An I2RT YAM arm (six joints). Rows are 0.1 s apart.
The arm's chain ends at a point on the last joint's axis. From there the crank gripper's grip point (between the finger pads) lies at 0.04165 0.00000 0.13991 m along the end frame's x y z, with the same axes.
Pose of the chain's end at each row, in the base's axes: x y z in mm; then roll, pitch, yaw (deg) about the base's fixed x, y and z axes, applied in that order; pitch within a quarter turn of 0, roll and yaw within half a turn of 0:
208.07 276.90 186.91 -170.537 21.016 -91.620
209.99 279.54 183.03 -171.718 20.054 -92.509
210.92 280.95 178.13 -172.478 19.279 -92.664
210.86 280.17 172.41 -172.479 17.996 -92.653
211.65 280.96 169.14 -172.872 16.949 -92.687
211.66 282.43 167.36 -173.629 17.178 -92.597
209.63 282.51 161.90 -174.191 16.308 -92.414
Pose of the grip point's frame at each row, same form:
231.36 286.86 43.15 -170.537 21.016 -91.620
230.49 287.00 38.69 -171.718 20.054 -92.509
229.52 286.57 33.45 -172.478 19.279 -92.664
229.30 282.56 27.62 -172.479 17.996 -92.653
229.02 280.78 24.20 -172.872 16.949 -92.687
227.23 283.00 22.22 -173.629 17.178 -92.597
223.74 281.03 16.61 -174.191 16.308 -92.414

